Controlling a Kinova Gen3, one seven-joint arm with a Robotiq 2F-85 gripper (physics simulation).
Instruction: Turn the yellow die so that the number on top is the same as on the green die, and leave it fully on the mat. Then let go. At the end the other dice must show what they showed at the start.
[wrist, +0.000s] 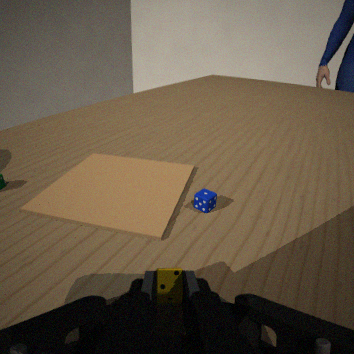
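My gripper (168, 285) is visible to me, as is a tan mat (134, 196).
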